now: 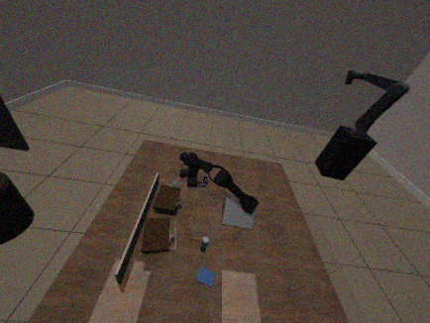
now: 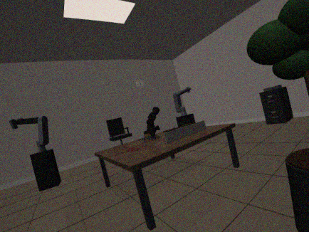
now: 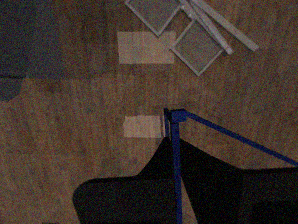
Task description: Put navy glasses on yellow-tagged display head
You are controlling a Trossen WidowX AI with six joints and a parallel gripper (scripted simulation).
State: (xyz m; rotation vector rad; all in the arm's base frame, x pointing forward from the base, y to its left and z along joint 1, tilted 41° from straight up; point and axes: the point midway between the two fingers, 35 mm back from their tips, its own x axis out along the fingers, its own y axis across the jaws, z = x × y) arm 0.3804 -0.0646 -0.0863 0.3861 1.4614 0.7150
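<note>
The round base is 8 cm behind my gripper tip, 9 cm to the right of it and 3 cm below it. The rest, counted from my gripper tip: grey panel: 20 cm ahead, 31 cm to the left; blue square: 19 cm behind, 51 cm to the left, 6 cm below.
</note>
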